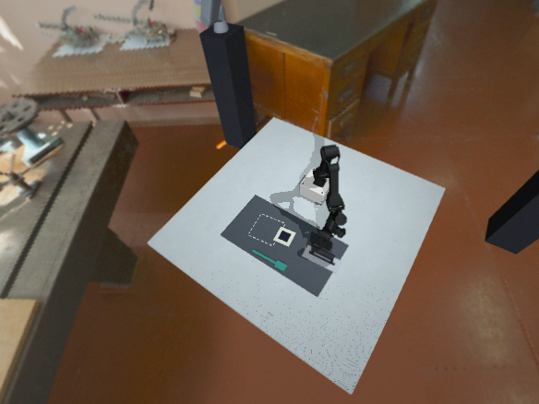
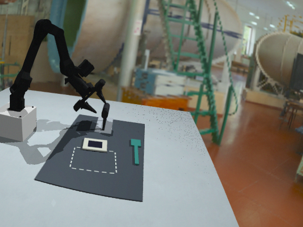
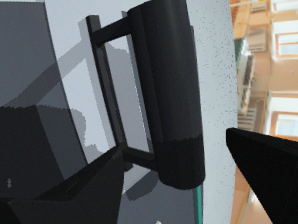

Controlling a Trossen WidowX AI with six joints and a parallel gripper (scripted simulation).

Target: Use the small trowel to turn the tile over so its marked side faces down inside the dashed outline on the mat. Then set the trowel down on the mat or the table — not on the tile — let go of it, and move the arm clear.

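My gripper tip is now 5 cm above the black-handled float and 2 cm short of it. Also, from my gripper tip: dark mat 22 cm to the right, 10 cm below, 2 cm ahead; teal trowel 20 cm to the right, 16 cm ahead, 8 cm below; tile 22 cm to the right, 8 cm below.
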